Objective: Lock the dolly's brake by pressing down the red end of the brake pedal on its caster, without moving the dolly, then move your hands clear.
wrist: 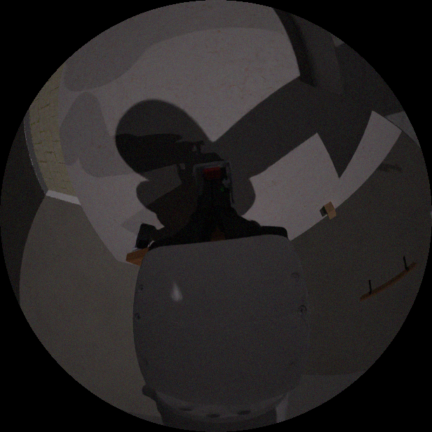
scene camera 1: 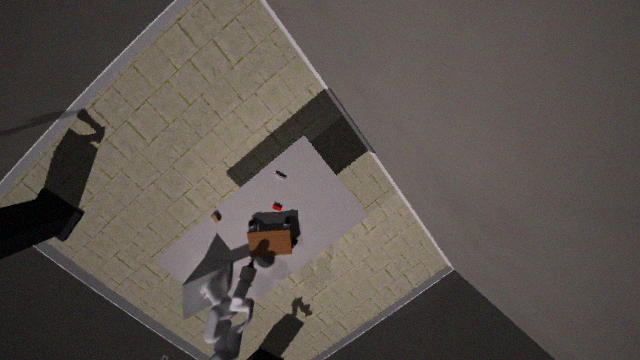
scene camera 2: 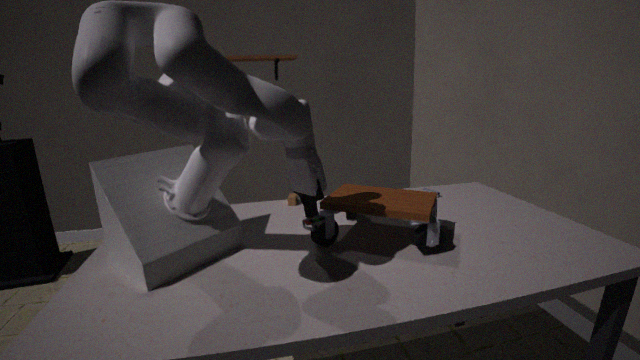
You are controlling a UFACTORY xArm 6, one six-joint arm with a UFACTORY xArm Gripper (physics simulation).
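The dolly has an orange-brown wooden deck and stands on its casters on the table. The brake pedal sticks out from the near-left caster, towards the robot base. Its red end is on the outer side, and a little green shows further in. My gripper is shut and empty, pointing down at the pedal beside the deck's edge. The dark fingertips overlap the pedal in view; I cannot tell whether they touch it or how far it is tilted.
The robot's grey slanted base block stands left on the table. A small wooden block, a red block and a small dark-and-white item lie beyond the dolly. A shelf is on the wall.
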